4 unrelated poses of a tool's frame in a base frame.
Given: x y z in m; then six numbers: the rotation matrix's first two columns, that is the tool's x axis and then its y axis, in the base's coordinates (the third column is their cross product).
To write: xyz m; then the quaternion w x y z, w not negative. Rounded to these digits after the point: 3 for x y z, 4 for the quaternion.
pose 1, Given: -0.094, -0.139, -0.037, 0.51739, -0.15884, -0.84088, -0.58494, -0.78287, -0.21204
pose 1, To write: -0.094, -0.139, -0.037, 0.2432, -0.8364, 0.2223, 0.4380
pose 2, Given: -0.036, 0.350, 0.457, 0.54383, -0.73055, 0.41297, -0.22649, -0.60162, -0.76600
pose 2, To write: -0.036, 0.350, 0.457, 0.3353, -0.8121, 0.2946, -0.3759
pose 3, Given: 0.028, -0.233, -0.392, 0.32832, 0.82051, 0.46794, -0.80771, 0.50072, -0.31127
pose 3, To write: 0.028, -0.233, -0.392, 0.8149, -0.0109, -0.2938, 0.4995
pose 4, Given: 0.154, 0.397, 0.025, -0.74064, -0.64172, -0.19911, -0.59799, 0.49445, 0.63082
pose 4, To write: 0.154, 0.397, 0.025, 0.0310, 0.3588, -0.8639, -0.3522
